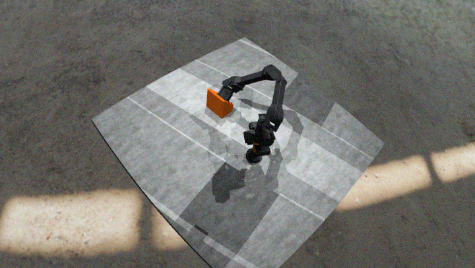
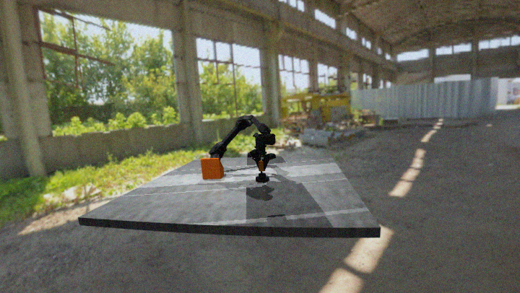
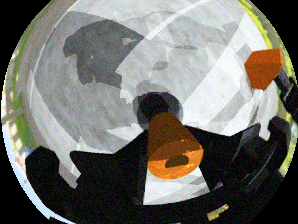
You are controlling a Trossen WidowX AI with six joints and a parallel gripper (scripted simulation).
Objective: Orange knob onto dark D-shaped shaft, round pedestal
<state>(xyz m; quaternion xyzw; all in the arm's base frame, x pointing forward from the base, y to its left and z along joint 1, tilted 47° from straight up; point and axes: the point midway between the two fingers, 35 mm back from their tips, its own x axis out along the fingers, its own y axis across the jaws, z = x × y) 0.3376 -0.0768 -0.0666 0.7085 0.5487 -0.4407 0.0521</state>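
My gripper tip is now 2 cm below the orange knob. The rest, counted from my gripper tip: dark round pedestal (4 cm below).
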